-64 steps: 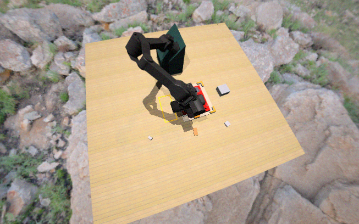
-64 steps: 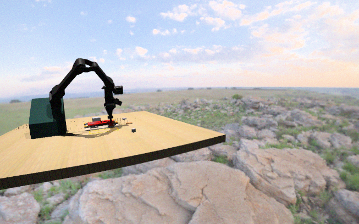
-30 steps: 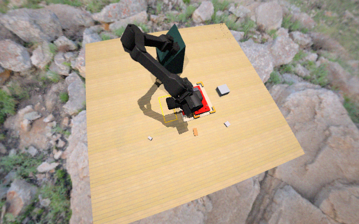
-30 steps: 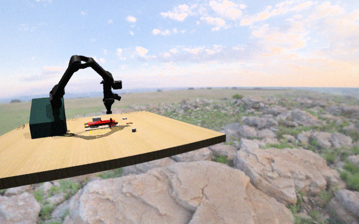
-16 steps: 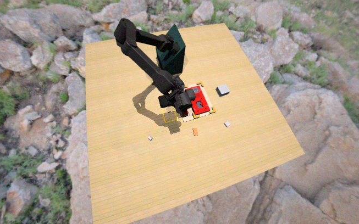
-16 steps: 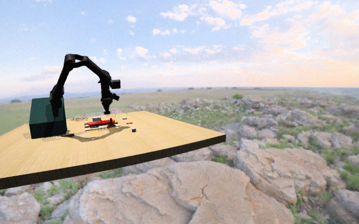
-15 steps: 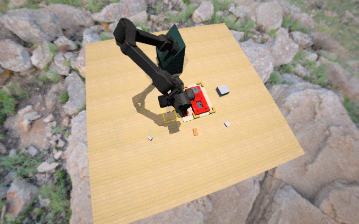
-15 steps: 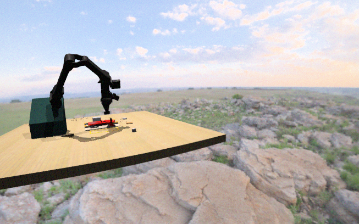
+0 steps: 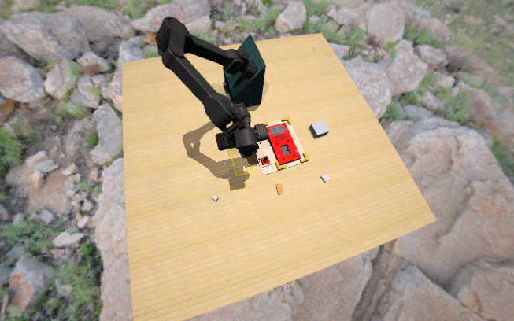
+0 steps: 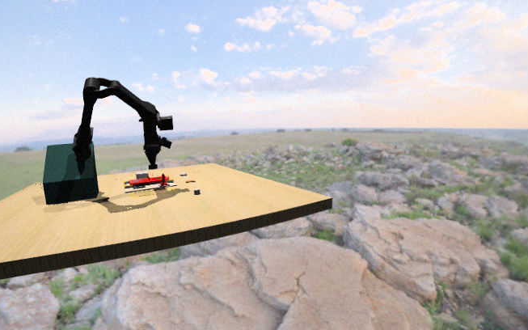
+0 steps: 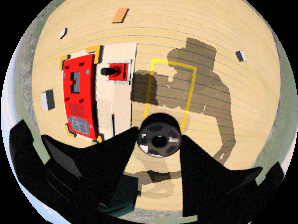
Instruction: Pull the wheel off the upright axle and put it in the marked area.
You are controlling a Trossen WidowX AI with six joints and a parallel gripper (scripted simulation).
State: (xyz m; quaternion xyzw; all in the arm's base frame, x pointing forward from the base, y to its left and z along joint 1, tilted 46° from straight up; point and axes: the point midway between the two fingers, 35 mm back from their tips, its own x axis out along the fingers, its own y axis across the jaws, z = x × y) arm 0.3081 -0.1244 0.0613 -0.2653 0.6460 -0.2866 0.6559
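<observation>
Right now my gripper tip is 5 cm short of the upright axle, 9 cm to the right of it and 8 cm above it. From my gripper tip the other things lie so: dark round wheel right at my gripper tip; then grey block 2 cm behind, 41 cm to the left, 9 cm below; then orange piece 19 cm ahead, 11 cm to the left, 11 cm below.
</observation>
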